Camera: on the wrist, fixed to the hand. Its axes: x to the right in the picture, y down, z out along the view.
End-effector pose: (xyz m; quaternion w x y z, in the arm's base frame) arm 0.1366 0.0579 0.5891 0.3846 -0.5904 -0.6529 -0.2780
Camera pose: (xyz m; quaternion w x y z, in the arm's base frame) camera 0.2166 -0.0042 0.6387 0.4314 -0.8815 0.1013 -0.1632
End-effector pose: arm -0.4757 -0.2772 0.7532 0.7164 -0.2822 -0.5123 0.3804
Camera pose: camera -0.4041 -0.2376 0.6756 0.2397 -0.7648 -0.1057 0.5886
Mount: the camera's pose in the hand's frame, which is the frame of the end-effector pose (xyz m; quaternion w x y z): 0.0060 0.0651 -0.0919 0.6656 -0.2190 0.1719 0.6925
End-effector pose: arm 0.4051 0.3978 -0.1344 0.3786 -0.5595 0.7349 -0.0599
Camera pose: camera 0.2967 0.3856 -0.1058 0.0446 0.0639 0.9547 0.2871
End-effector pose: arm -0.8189 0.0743 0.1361 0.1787 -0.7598 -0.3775 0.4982
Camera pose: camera -0.7099 0.0460 0.1306 0.3276 0.8919 -0.1965 -0.2421
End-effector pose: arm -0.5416 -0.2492 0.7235 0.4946 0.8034 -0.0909 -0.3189
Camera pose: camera -0.4705 -0.2164 0.8047 0.7416 0.4183 -0.4620 0.2484
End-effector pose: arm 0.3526 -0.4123 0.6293 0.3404 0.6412 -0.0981 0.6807
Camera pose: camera 0.2405 -0.4066 0.6401 0.0875 -0.1673 0.5999 -0.7775
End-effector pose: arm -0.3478 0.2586 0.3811 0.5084 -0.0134 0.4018 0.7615
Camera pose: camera -0.4375 0.1953 0.3553 0.2609 -0.0271 -0.1973 -0.9446
